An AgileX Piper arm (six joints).
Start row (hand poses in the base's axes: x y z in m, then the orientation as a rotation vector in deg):
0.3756 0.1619 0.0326 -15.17 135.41 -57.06
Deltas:
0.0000 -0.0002 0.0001 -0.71 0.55 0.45
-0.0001 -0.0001 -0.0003 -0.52 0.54 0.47
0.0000 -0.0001 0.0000 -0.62 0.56 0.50
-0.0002 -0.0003 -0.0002 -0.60 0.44 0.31
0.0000 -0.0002 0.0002 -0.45 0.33 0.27
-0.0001 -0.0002 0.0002 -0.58 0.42 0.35
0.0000 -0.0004 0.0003 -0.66 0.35 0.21
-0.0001 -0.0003 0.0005 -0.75 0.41 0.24
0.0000 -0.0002 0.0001 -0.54 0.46 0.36
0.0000 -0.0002 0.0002 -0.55 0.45 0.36
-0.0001 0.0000 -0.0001 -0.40 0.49 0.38
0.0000 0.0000 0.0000 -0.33 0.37 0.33
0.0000 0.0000 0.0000 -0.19 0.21 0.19
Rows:
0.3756 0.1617 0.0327 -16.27 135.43 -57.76
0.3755 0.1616 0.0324 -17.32 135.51 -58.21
0.3755 0.1615 0.0324 -18.45 135.54 -58.77
0.3753 0.1612 0.0322 -19.29 135.54 -59.39
0.3753 0.1610 0.0324 -19.96 135.52 -59.83
0.3752 0.1608 0.0326 -20.83 135.49 -60.40
0.3752 0.1604 0.0329 -21.53 135.41 -61.13
0.3751 0.1601 0.0334 -22.33 135.33 -61.96
0.3751 0.1599 0.0335 -23.22 135.33 -62.48
0.3751 0.1597 0.0337 -24.11 135.31 -63.01
0.3750 0.1597 0.0336 -25.00 135.38 -63.34
0.3750 0.1597 0.0336 -25.73 135.39 -63.61
0.3750 0.1597 0.0336 -26.15 135.39 -63.76

